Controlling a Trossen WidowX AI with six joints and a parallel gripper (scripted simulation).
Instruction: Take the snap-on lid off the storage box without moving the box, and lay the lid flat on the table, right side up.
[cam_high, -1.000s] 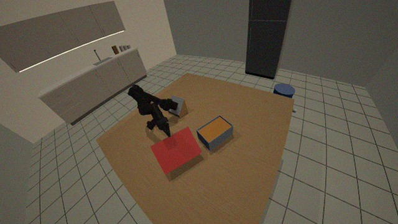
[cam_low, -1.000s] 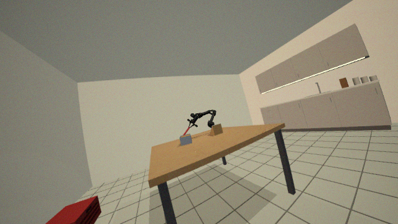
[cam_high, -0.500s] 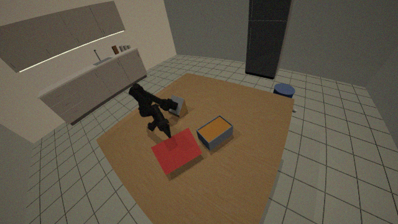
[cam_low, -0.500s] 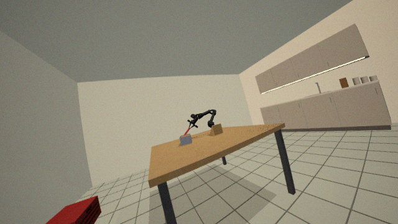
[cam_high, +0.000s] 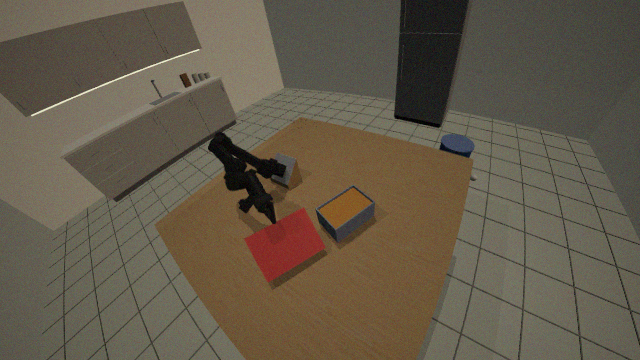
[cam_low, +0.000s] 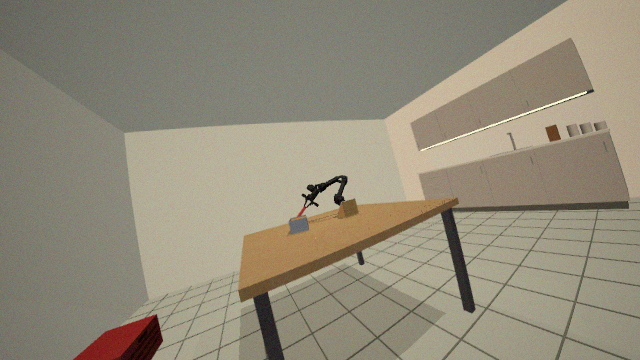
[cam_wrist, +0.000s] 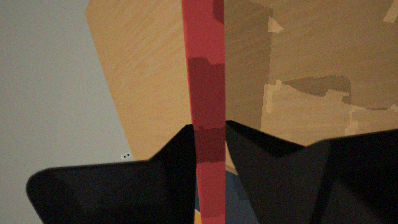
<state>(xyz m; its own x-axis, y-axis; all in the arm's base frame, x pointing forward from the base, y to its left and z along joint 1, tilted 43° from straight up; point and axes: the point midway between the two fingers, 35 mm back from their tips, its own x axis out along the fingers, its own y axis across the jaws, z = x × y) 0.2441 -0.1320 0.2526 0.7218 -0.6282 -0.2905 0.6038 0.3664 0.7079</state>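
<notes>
Right now the lid is 60 mm ahead of my gripper tip, 20 mm to the right of it and 50 mm below it. From my gripper tip the other things lie so: storage box (150 mm ahead, 230 mm to the left, 100 mm below).
</notes>
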